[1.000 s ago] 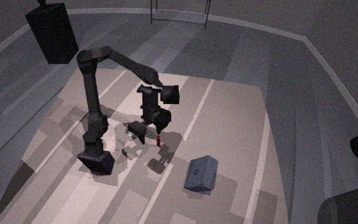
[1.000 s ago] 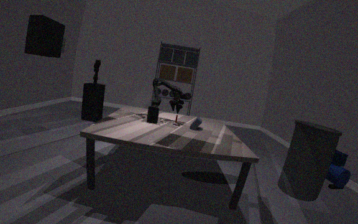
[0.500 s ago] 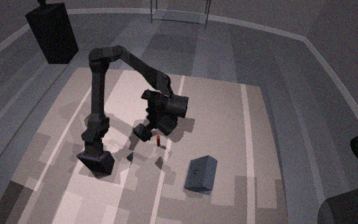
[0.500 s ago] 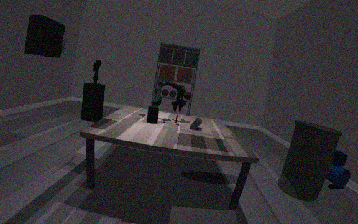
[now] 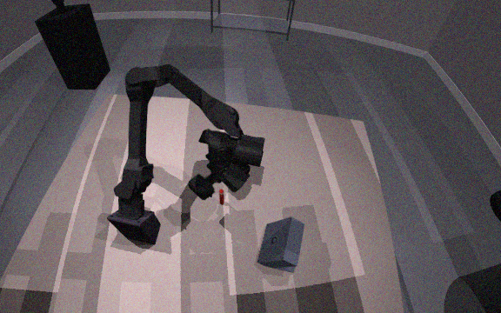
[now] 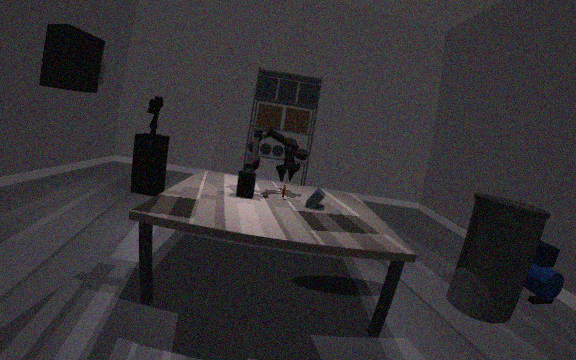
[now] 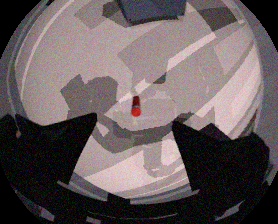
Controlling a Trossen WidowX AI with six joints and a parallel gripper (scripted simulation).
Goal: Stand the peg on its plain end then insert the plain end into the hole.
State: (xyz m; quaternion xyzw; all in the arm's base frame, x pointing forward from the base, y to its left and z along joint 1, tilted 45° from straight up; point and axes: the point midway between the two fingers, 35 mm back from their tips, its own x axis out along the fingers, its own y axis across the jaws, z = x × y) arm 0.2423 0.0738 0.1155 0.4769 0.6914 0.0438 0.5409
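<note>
Right now the red peg is 50 mm below my gripper tip. Round my gripper tip: sloped panel (190 mm ahead, 140 mm to the right, 60 mm below).
</note>
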